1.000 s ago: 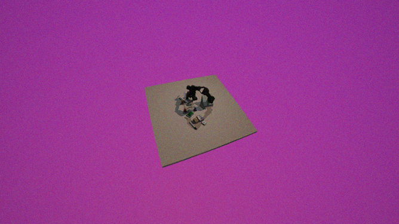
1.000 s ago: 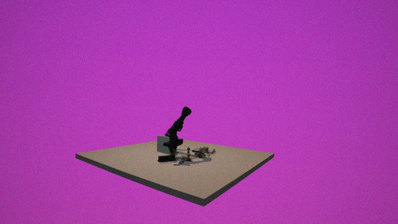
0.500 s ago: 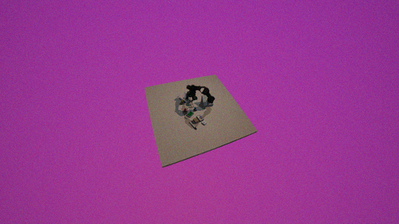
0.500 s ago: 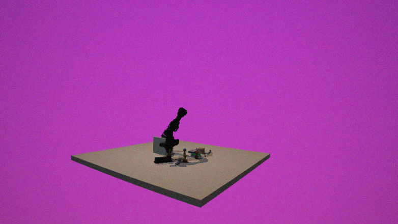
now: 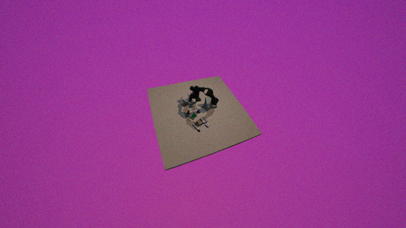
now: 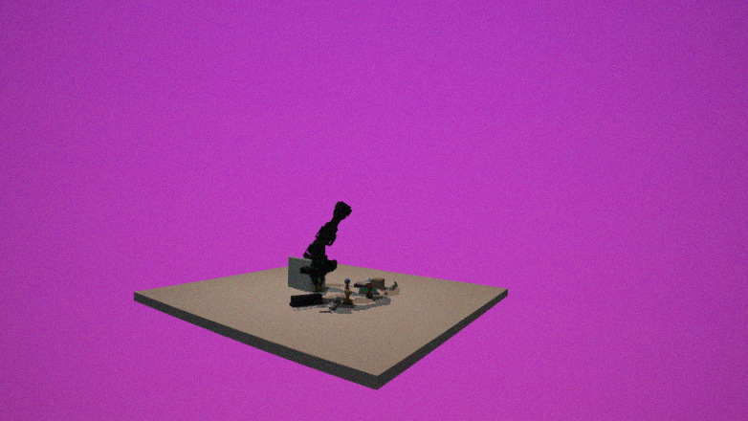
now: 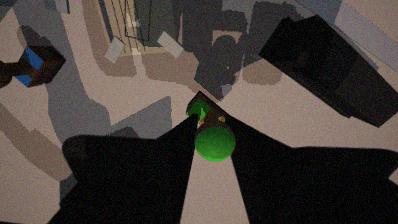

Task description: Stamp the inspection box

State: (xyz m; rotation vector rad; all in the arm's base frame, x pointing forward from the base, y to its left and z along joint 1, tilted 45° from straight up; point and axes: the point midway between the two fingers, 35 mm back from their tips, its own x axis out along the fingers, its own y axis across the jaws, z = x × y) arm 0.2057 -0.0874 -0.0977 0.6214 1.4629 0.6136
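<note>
Now: the green ink pad 230 mm to the left of my gripper tip, 120 mm ahead of it and 40 mm below it. The rest, counted from my gripper tip: black bar (120 mm to the right, 40 mm ahead, 30 mm below); then white card (100 mm ahead, 80 mm to the left, 50 mm below); then green-knobbed stamp (right at my gripper tip).
</note>
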